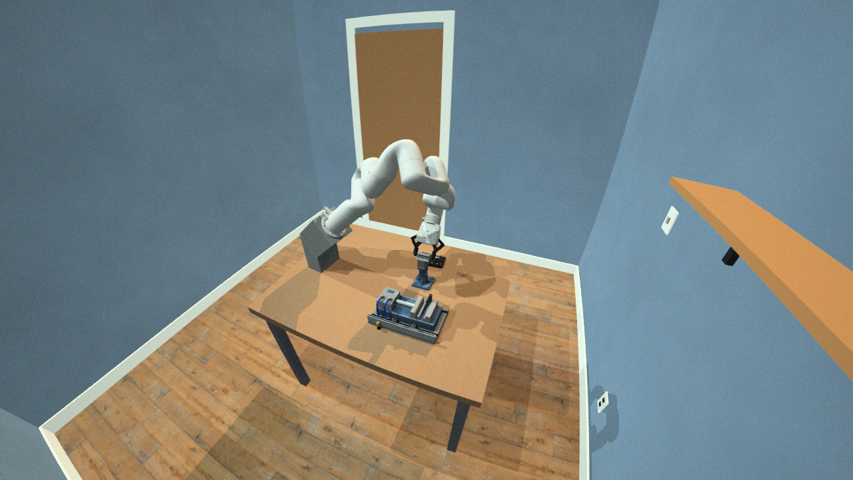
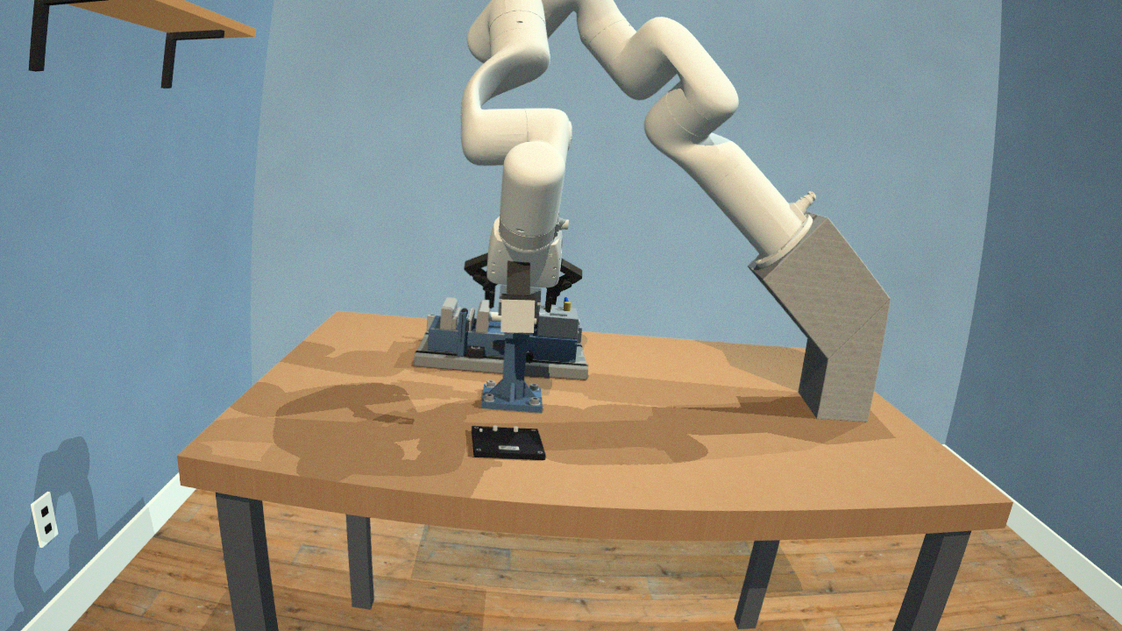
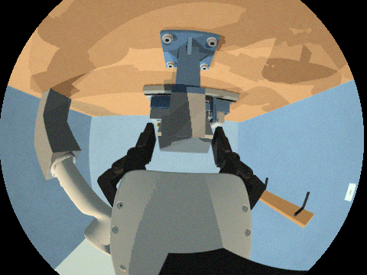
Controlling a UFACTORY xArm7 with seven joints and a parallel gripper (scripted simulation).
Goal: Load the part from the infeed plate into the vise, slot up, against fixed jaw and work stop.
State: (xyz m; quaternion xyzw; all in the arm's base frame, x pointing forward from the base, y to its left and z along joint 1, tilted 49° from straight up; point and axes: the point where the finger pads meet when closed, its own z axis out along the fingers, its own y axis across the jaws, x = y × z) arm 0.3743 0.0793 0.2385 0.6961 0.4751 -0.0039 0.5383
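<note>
Right now my hand is 1 cm to the left of the grey block. From my hand the other things lie so: black infeed plate: 2 cm ahead, 17 cm to the left, 16 cm below; then white cylinder rod: 2 cm behind, 24 cm to the right, 9 cm below; then work stop: 8 cm ahead, 20 cm to the right, 7 cm below.
</note>
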